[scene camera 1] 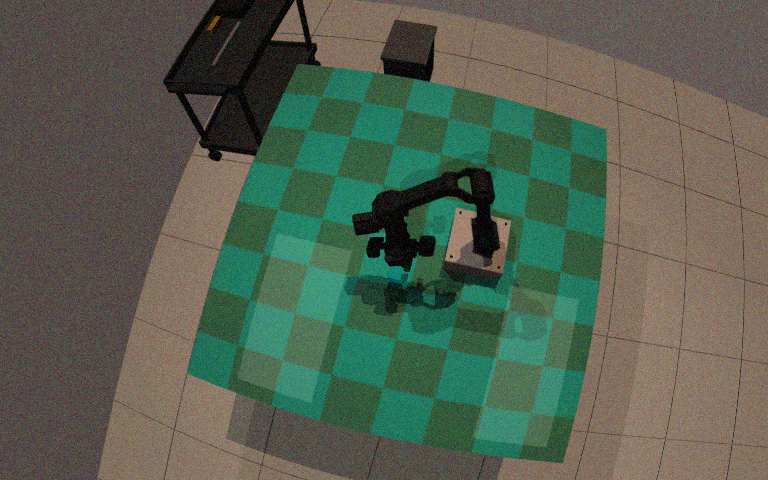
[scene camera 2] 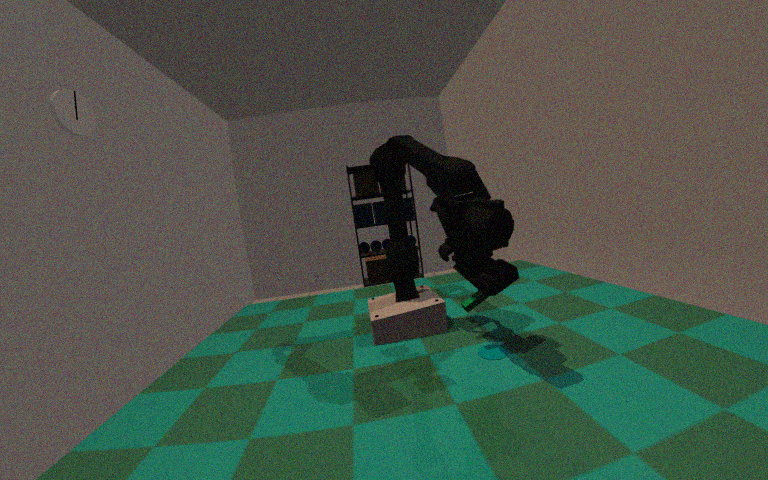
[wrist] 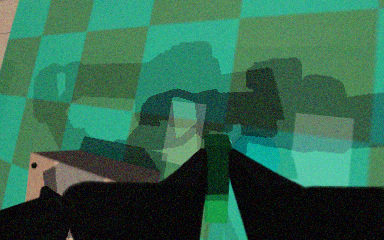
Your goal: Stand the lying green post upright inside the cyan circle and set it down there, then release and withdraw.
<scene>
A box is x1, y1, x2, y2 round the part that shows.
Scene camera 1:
my gripper: [366, 222, 435, 267]
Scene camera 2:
my gripper: [438, 237, 518, 295]
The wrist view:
my gripper: [62, 148, 383, 239]
green post: [204, 134, 231, 222], held by my gripper
</scene>
